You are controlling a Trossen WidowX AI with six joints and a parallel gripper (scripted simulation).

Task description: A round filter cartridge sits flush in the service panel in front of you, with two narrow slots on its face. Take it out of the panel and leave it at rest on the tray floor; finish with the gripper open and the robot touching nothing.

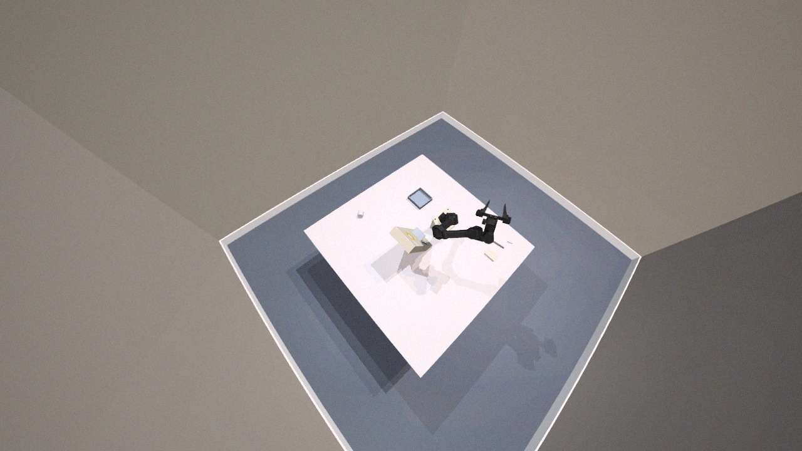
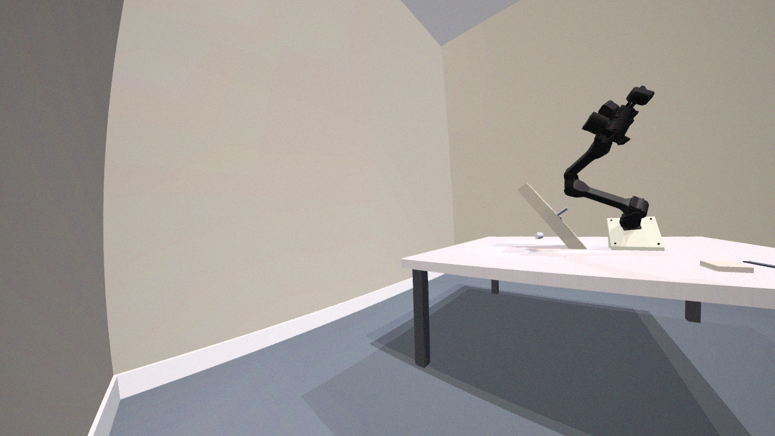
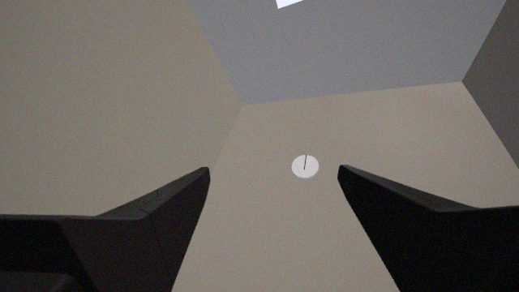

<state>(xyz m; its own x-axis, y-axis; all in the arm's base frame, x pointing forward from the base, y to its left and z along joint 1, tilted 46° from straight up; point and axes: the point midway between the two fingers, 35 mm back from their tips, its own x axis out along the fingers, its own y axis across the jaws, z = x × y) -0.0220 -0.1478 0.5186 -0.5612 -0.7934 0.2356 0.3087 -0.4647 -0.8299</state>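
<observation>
Right now the grey round filter cartridge is 36 cm ahead of my gripper tip, 35 cm below it and 28 cm to the right of it. The rest, counted from my gripper tip: beige block 60 cm below, 20 cm to the left, 9 cm behind; then beige service panel 42 cm below, 32 cm ahead, 28 cm to the right; then pale blue bracket 44 cm below, 27 cm to the right, 26 cm ahead.
</observation>
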